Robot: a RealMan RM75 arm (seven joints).
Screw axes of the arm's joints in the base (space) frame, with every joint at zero. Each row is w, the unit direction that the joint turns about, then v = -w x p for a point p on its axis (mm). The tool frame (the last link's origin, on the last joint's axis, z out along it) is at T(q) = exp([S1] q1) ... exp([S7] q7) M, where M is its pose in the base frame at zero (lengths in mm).
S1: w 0 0 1 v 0 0 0
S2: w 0 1 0 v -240.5 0 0
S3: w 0 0 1 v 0 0 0
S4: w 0 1 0 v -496.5 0 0
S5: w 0 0 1 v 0 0 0
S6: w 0 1 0 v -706.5 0 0
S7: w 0 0 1 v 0 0 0
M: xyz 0 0 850.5 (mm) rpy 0 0 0 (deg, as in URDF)
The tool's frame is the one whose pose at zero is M.
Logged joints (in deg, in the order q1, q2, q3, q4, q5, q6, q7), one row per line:
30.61, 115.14, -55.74, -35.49, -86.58, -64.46, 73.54
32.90, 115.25, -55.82, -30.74, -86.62, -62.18, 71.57
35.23, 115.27, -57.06, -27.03, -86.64, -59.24, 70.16
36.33, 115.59, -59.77, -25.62, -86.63, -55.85, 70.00
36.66, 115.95, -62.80, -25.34, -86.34, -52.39, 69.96
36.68, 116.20, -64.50, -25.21, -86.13, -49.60, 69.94
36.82, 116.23, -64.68, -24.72, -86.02, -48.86, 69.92
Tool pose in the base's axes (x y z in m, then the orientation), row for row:
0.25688, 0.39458, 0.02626, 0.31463, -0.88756, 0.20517, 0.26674
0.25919, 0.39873, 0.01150, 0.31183, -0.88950, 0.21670, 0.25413
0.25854, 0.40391, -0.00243, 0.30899, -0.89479, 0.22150, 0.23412
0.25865, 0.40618, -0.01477, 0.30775, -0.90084, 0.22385, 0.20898
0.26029, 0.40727, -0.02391, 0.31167, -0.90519, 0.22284, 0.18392
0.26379, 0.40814, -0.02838, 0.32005, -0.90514, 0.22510, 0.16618
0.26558, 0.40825, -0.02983, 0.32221, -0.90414, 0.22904, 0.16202
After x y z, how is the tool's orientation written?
As a quaternion, w x y z.
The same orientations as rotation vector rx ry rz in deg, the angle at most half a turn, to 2 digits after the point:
-134.01, 30.98, 40.28
-134.49, 32.77, 38.42
-135.48, 33.54, 35.45
-136.48, 33.91, 31.66
-136.88, 33.70, 27.81
-136.30, 33.90, 25.02
-136.01, 34.45, 24.37

